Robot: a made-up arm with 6 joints. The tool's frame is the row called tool.
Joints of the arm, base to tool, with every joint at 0 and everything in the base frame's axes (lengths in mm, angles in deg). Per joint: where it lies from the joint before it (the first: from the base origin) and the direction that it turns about. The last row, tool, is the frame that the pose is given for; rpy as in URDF.
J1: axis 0 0 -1 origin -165.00 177.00 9.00
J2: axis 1 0 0 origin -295.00 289.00 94.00
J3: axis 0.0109 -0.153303 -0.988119 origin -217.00 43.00 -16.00
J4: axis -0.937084 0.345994 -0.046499 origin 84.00 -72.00 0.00
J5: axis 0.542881 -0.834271 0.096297 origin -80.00 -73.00 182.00
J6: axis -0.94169 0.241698 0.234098 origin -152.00 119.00 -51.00
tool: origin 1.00 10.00 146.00 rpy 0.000 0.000 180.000
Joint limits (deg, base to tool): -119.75..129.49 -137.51..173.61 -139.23..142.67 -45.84..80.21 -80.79..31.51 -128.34..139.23
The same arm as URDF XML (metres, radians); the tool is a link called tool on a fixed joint. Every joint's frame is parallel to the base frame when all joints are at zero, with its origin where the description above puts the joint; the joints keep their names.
<robot name="arm">
  <link name="base"/>
  <link name="link1"/>
  <link name="link2"/>
  <link name="link3"/>
  <link name="link4"/>
  <link name="link5"/>
  <link name="link6"/>
  <link name="tool"/>
  <joint name="J1" type="revolute">
    <parent link="base"/>
    <child link="link1"/>
    <origin xyz="-0.165 0.177 0.009"/>
    <axis xyz="0 0 -1"/>
    <limit lower="-2.09" upper="2.26"/>
  </joint>
  <joint name="J2" type="revolute">
    <parent link="link1"/>
    <child link="link2"/>
    <origin xyz="-0.295 0.289 0.094"/>
    <axis xyz="1 0 0"/>
    <limit lower="-2.4" upper="3.0301"/>
  </joint>
  <joint name="J3" type="revolute">
    <parent link="link2"/>
    <child link="link3"/>
    <origin xyz="-0.217 0.043 -0.016"/>
    <axis xyz="0.0109 -0.153303 -0.988119"/>
    <limit lower="-2.43" upper="2.4901"/>
  </joint>
  <joint name="J4" type="revolute">
    <parent link="link3"/>
    <child link="link4"/>
    <origin xyz="0.084 -0.072 0"/>
    <axis xyz="-0.937084 0.345994 -0.046499"/>
    <limit lower="-0.8001" upper="1.3999"/>
  </joint>
  <joint name="J5" type="revolute">
    <parent link="link4"/>
    <child link="link5"/>
    <origin xyz="-0.08 -0.073 0.182"/>
    <axis xyz="0.542881 -0.834271 0.096297"/>
    <limit lower="-1.4101" upper="0.55"/>
  </joint>
  <joint name="J6" type="revolute">
    <parent link="link5"/>
    <child link="link6"/>
    <origin xyz="-0.152 0.119 -0.051"/>
    <axis xyz="-0.94169 0.241698 0.234098"/>
    <limit lower="-2.24" upper="2.43"/>
  </joint>
  <joint name="tool_fixed" type="fixed">
    <parent link="link6"/>
    <child link="tool"/>
    <origin xyz="0.001 0.01 0.146" rpy="0 0 3.1416"/>
  </joint>
</robot>

